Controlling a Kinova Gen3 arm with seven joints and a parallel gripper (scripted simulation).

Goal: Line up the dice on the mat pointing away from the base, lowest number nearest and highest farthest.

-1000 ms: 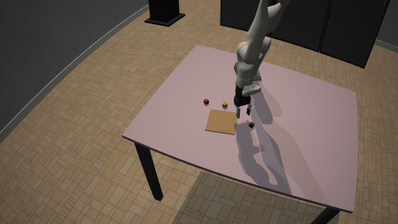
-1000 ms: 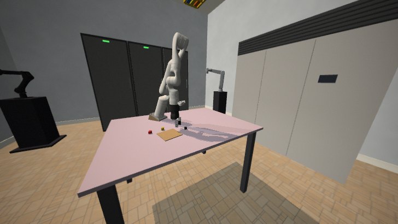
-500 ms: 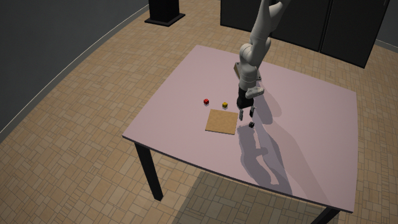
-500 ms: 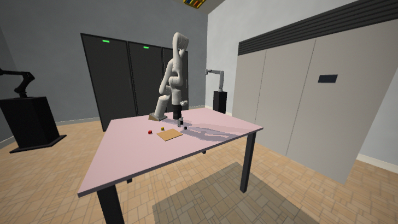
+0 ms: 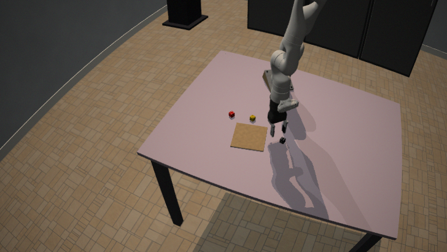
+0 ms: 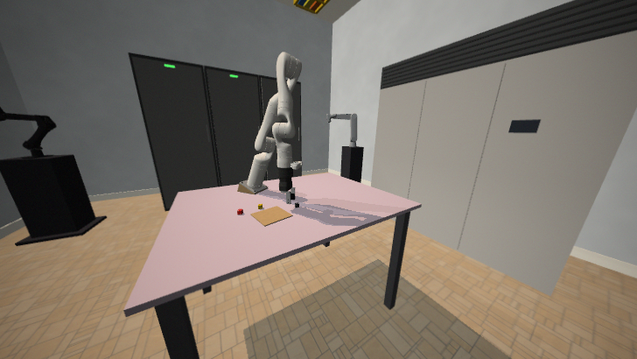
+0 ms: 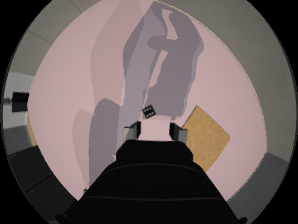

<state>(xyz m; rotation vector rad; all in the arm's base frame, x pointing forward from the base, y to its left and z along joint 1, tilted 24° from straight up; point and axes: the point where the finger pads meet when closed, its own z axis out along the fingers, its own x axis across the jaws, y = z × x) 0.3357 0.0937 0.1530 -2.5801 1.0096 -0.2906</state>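
Now: hand 10 mm short of the black die, 30 mm to the right of it and 40 mm above it. Round my hand: yellow die (50 mm behind, 140 mm to the right, 40 mm below); then square mat (50 mm ahead, 110 mm to the right, 50 mm below); then red die (30 mm behind, 240 mm to the right, 40 mm below).
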